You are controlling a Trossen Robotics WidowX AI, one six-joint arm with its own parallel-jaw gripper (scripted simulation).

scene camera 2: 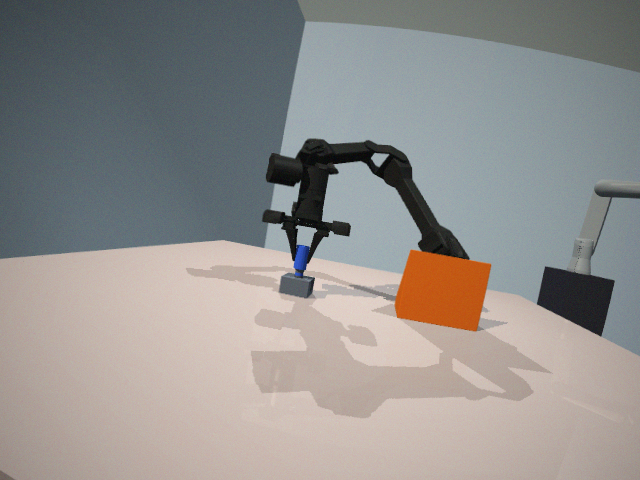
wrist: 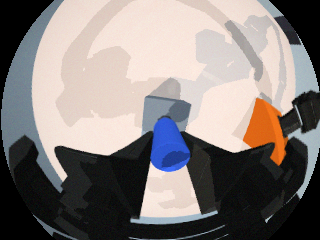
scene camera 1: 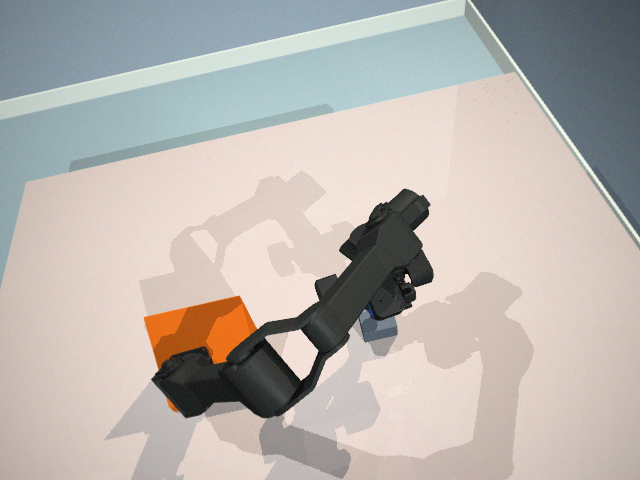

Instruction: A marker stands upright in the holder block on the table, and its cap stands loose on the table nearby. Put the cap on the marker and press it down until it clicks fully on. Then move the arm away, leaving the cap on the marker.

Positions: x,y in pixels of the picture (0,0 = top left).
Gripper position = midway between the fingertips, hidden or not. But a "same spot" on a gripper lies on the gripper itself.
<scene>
gripper: scene camera 2; wrist; scene camera 1 375,305
same spot on gripper: [wrist: 109,189] = [scene camera 2: 295,228]
</scene>
